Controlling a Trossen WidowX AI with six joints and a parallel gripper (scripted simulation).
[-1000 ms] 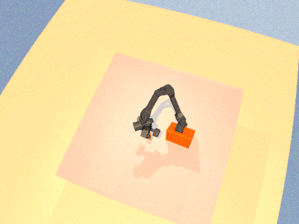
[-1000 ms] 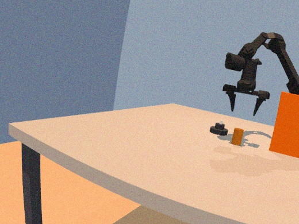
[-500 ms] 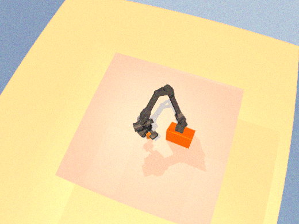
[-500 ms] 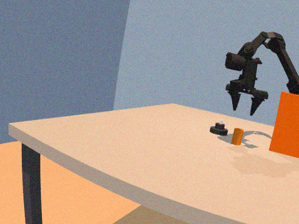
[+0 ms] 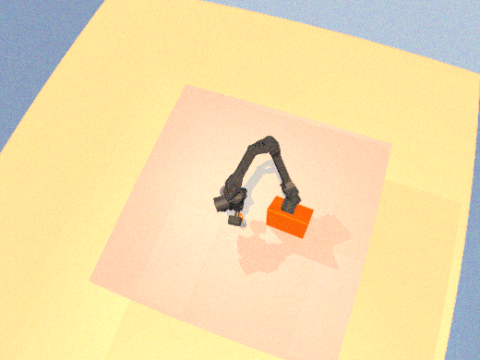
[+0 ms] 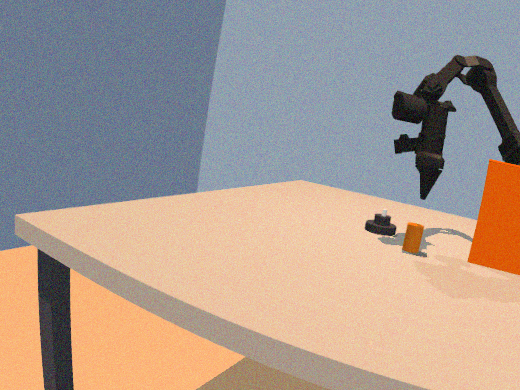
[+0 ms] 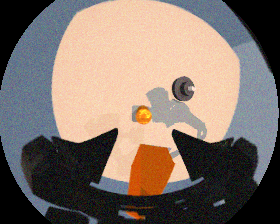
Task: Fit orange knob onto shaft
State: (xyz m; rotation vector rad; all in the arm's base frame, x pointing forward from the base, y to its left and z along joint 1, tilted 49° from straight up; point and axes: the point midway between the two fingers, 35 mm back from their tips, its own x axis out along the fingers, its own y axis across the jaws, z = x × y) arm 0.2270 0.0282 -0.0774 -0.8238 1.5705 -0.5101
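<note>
Now: the orange knob 8 cm below my gripper tip. The rest, counted from my gripper tip: dark round pedestal 12 cm to the right, 11 cm ahead, 10 cm below.
</note>
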